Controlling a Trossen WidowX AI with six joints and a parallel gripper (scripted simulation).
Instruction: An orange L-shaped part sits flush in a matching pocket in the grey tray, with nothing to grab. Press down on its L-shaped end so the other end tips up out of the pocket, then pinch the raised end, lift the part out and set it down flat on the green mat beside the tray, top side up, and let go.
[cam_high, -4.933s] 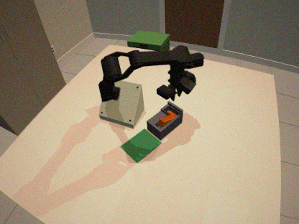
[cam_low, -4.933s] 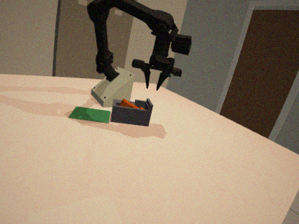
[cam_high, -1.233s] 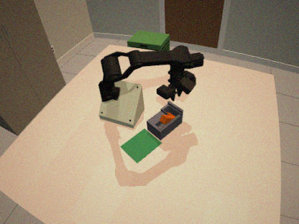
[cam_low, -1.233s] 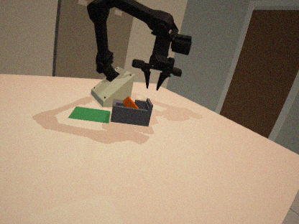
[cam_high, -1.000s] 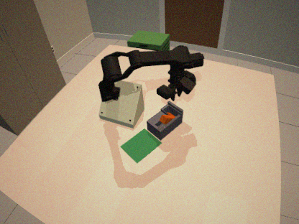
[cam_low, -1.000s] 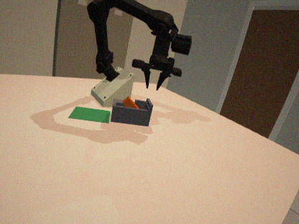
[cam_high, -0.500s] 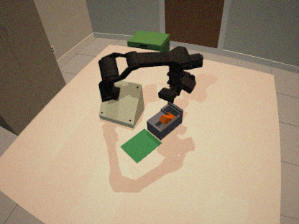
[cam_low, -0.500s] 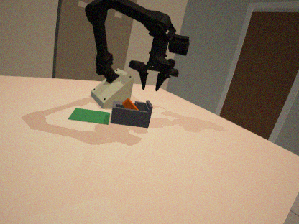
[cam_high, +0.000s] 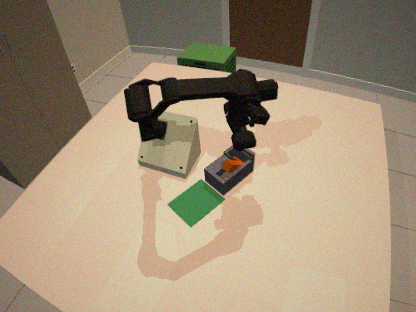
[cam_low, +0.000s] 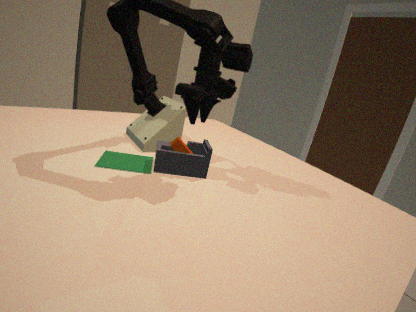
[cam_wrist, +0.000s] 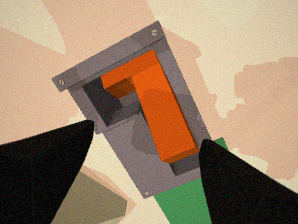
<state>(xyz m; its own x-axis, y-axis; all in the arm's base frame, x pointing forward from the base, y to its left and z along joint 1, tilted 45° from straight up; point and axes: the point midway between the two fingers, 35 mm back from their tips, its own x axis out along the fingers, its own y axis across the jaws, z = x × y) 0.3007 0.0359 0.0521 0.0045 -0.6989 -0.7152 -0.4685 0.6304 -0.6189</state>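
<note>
Now: gripper tip 11 cm above the orange L-shaped part and 1 cm past it. Also, from my gripper tip: green mat 16 cm to the right, 16 cm below, 9 cm behind.
</note>
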